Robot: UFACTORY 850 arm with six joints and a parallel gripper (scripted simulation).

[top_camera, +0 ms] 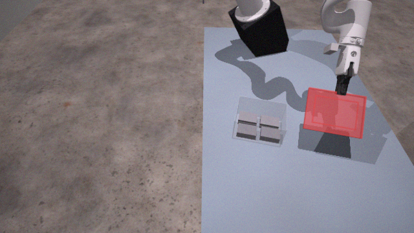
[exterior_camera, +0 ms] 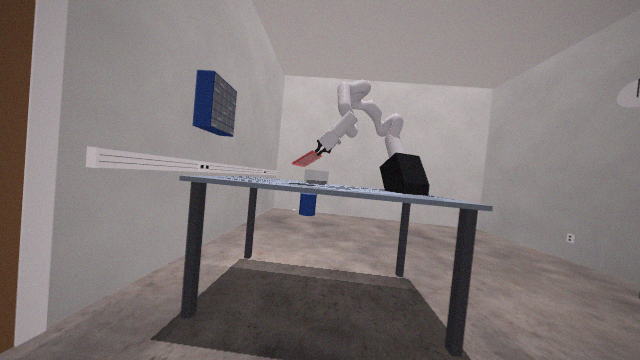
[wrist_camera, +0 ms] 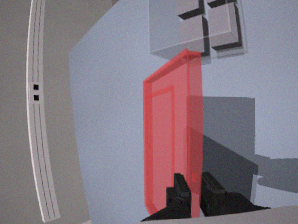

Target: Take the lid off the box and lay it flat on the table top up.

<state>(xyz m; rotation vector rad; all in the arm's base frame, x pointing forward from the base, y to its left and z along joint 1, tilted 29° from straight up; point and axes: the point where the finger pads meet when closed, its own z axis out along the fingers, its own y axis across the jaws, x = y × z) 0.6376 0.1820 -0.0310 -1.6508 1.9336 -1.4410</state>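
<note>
My hand is 6 cm short of the red translucent lid, 5 cm above it and 4 cm to the left of it. The rest, counted from my hand: grey box (28 cm to the right, 17 cm below, 2 cm behind).
</note>
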